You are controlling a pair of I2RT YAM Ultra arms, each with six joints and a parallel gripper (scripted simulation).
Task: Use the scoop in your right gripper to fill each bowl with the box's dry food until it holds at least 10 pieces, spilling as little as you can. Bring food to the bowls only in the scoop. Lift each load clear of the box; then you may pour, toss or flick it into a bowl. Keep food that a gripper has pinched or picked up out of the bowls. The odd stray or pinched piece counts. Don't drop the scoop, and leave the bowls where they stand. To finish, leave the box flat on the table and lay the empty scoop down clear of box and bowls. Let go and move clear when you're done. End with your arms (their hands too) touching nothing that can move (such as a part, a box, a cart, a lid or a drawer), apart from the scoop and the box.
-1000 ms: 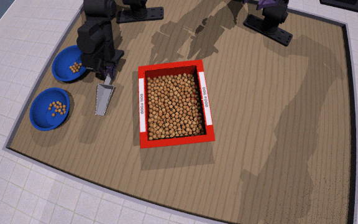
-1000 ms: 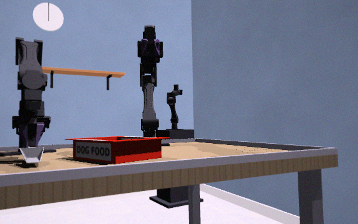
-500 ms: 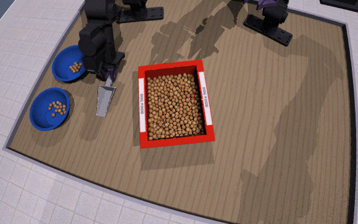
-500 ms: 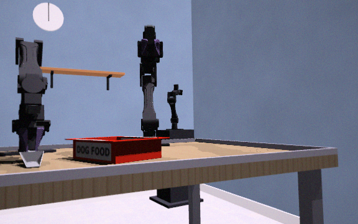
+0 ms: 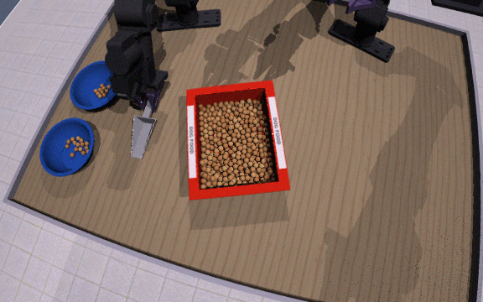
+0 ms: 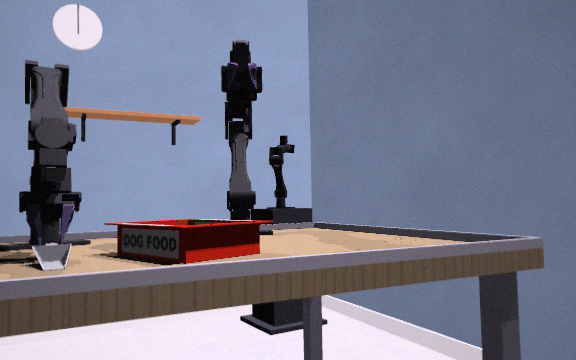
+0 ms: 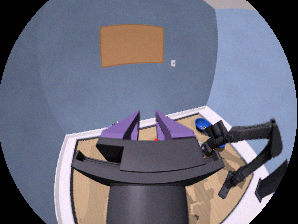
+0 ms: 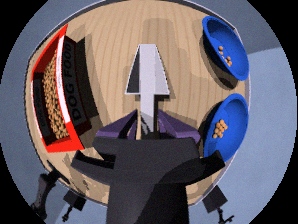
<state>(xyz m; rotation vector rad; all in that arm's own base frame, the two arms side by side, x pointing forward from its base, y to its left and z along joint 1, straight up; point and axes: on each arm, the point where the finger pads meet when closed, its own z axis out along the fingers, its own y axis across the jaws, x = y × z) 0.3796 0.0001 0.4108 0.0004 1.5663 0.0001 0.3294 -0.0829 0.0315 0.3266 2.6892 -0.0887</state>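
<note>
My right hand is 4 cm short of the grey scoop and 2 cm above it.
</note>
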